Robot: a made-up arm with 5 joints.
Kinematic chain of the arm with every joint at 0, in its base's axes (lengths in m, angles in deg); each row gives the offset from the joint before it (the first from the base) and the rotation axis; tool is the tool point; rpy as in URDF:
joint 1: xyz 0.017 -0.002 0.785 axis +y
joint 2: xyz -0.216 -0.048 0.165 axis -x
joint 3: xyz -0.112 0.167 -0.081 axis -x
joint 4: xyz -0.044 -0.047 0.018 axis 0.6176 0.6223 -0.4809
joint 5: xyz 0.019 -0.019 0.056 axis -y
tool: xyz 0.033 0.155 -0.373 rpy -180 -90 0
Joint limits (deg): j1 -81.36..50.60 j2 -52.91..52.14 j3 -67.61..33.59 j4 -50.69..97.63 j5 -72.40..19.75
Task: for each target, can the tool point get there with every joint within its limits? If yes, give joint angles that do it. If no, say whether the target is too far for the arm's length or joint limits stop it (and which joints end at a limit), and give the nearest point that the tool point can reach.
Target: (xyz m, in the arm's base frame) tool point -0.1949 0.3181 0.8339
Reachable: yes | joints 16.58 -39.70 -0.11 -34.45 1.51
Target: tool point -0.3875 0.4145 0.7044
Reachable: yes | joints -52.77 -25.74 -22.64 85.81 11.62
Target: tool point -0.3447 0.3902 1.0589
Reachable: yes | joints 15.22 2.15 -32.08 69.58 -13.56
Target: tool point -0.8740 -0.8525 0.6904
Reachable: no: too far | nearest point -0.5693 -0.3047 0.7228 | short by 0.628 m
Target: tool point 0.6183 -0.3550 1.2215
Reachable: no: joint limits stop it (at a limit: joint 1, joint 2, joint 4, joint 5) | nearest point 0.1795 -0.1380 1.3979 | short by 0.520 m
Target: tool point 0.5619 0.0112 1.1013
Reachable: no: joint limits stop it (at a limit: joint 1, joint 2, joint 3, joint 4, joint 5) | nearest point 0.2652 0.1133 1.3446 | short by 0.397 m
